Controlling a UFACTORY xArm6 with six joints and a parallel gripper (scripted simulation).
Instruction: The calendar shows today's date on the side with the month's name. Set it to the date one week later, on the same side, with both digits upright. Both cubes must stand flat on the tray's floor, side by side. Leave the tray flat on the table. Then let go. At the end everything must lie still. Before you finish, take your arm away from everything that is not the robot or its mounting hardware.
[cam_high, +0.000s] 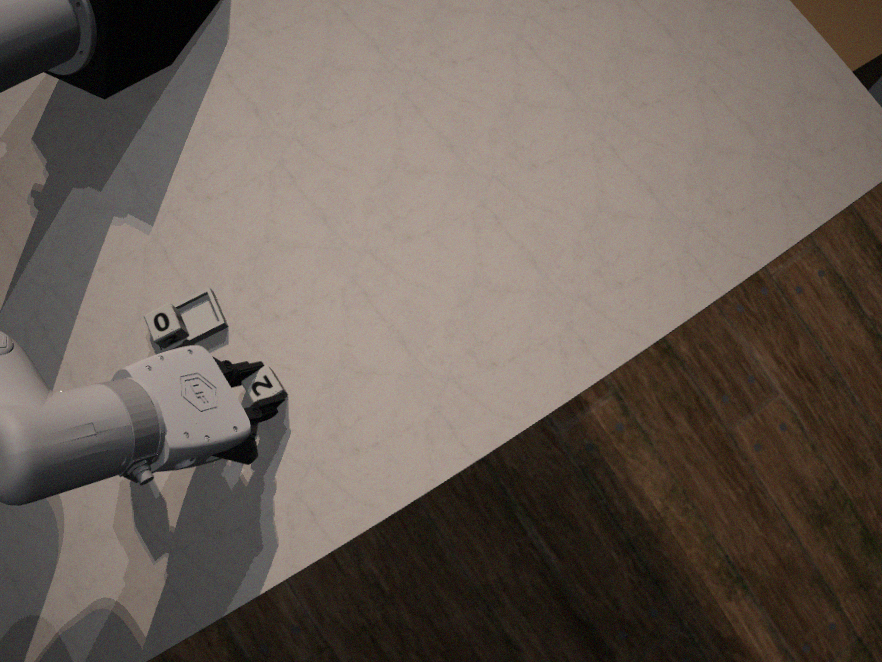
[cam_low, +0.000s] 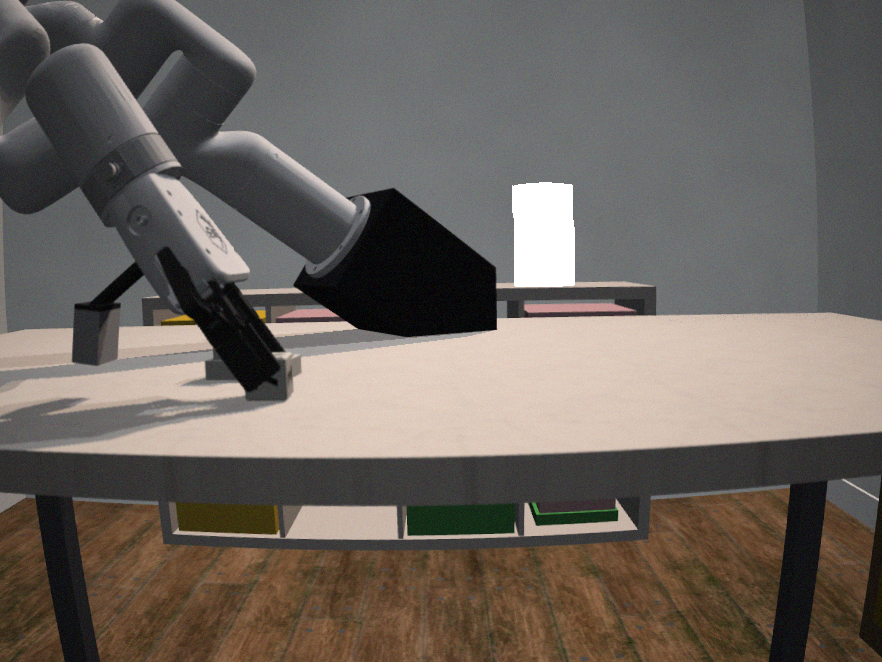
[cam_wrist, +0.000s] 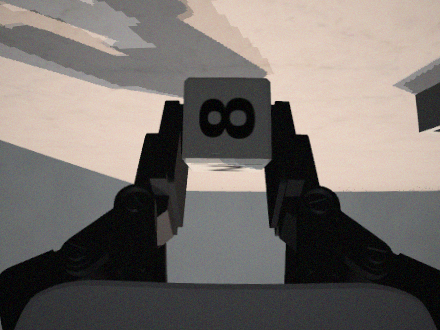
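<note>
Now: hand 2 cm above the white cube and 1 cm to the right of it. Also, from my hand: grey tray: 11 cm behind, 2 cm below.
</note>
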